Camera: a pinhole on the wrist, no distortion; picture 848 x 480 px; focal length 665.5 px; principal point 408.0 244.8 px. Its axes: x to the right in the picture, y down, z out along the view. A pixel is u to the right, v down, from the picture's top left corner.
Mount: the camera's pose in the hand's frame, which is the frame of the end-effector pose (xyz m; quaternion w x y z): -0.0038 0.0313 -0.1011 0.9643 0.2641 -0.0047 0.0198
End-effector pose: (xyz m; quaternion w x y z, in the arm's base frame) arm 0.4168 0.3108 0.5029 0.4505 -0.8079 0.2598 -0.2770
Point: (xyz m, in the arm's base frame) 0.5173 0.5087 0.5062
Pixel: 290.3 296.5
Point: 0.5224 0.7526 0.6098
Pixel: 146.8 121.9
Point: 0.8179 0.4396 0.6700
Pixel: 734.3 133.8
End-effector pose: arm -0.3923 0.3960 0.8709 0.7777 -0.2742 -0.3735 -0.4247
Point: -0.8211 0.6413 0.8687
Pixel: 64.6 229.0
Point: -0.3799 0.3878 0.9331
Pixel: 749.3 430.2
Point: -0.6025 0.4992 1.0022
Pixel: 386.4 270.2
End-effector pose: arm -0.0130 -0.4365 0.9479 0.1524 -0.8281 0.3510 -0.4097
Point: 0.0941 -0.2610 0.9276
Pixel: 180.3 80.2
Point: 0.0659 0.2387 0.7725
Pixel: outside the picture
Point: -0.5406 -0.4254 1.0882
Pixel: behind the camera
